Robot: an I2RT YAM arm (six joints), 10 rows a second.
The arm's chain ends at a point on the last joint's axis. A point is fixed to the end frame.
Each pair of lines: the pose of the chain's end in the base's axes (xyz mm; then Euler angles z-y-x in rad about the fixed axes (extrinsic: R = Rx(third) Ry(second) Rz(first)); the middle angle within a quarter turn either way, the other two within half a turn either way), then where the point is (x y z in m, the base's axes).
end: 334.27, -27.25, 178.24, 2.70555, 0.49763, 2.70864
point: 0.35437 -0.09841 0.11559
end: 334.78, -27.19, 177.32, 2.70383, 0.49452, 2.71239
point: 0.35466 -0.09817 0.11439
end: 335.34, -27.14, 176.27, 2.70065, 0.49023, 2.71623
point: 0.35496 -0.09795 0.11308
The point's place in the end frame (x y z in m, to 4 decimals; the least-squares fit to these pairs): 0.0377 -0.0247 0.0858
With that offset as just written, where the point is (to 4 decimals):
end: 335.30, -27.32, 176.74, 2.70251, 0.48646, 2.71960
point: 0.3545 -0.0979 0.1132
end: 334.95, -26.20, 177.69, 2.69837, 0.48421, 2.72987
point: 0.3541 -0.0962 0.1135
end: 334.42, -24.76, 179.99, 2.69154, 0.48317, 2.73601
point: 0.3537 -0.0945 0.1155
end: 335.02, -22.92, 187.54, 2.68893, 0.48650, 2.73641
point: 0.3547 -0.0926 0.1232
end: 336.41, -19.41, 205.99, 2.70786, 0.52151, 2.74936
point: 0.3585 -0.0877 0.1409
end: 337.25, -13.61, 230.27, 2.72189, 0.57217, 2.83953
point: 0.3632 -0.0752 0.1601
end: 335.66, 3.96, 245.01, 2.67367, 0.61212, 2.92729
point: 0.3665 -0.0519 0.1721
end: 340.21, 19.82, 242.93, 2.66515, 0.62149, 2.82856
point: 0.3721 -0.0430 0.1764
